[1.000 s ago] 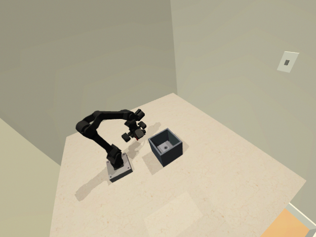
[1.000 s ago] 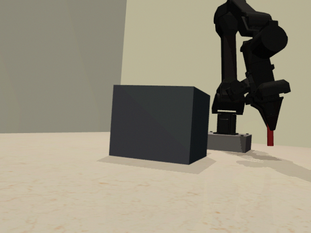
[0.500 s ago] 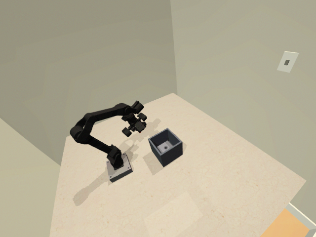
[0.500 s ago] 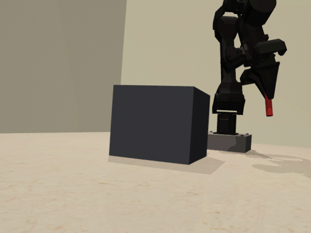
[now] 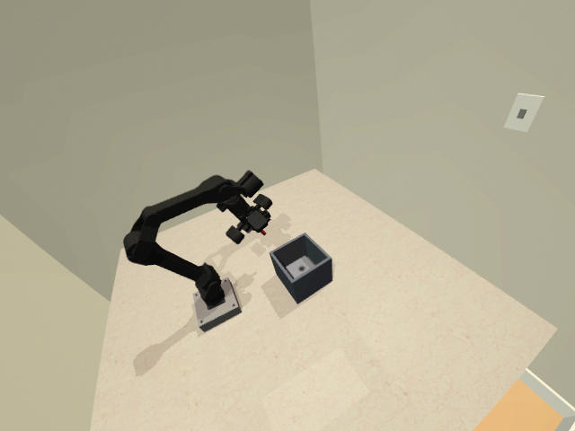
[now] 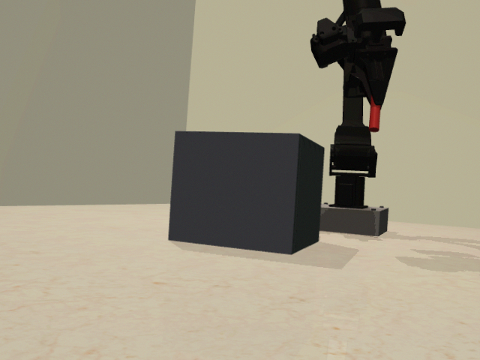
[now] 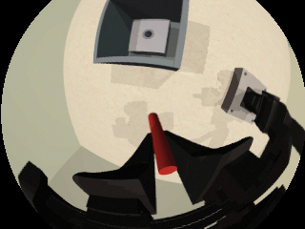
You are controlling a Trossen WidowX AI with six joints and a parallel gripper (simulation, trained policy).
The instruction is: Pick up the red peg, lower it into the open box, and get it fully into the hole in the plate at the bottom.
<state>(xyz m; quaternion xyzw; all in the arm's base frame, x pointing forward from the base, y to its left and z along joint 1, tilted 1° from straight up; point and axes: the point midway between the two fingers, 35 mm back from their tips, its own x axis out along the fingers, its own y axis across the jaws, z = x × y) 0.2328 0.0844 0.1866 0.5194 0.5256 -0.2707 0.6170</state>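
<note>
Right now the light grey plate is 150 mm to the right of my gripper tip, 150 mm below it and 80 mm ahead of it. Round my gripper tip: red peg right at my gripper tip.
</note>
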